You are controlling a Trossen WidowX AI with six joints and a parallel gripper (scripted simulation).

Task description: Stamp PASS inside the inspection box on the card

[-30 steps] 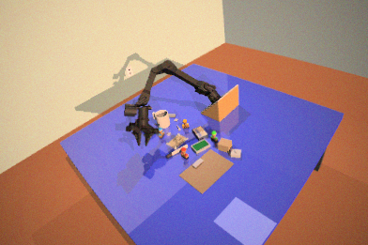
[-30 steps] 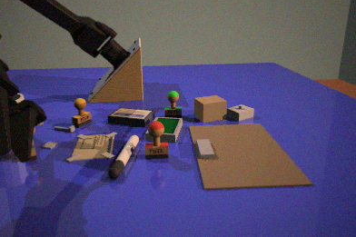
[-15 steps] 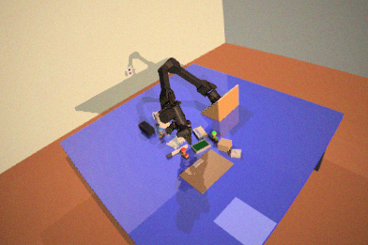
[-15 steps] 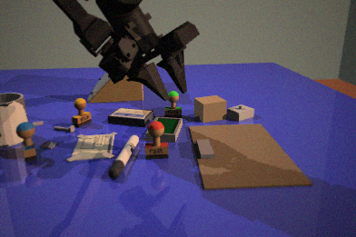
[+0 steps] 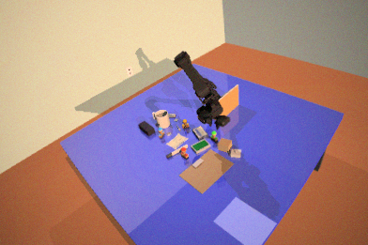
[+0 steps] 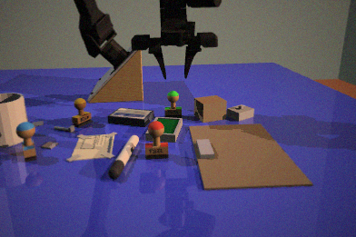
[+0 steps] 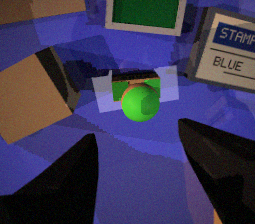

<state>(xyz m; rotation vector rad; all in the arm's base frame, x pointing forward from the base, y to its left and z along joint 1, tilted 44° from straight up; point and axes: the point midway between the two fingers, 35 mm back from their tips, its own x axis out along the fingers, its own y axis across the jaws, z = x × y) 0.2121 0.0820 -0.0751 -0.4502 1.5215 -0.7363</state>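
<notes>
The green ink pad lies 8 cm ahead of my gripper tip, 4 cm to the right of it and 9 cm below it. Round my gripper tip: flat box 11 cm to the right, 8 cm below; red-knobbed stamp 18 cm ahead, 7 cm to the right, 8 cm below; cardboard cube 2 cm ahead, 8 cm to the left, 7 cm below.
</notes>
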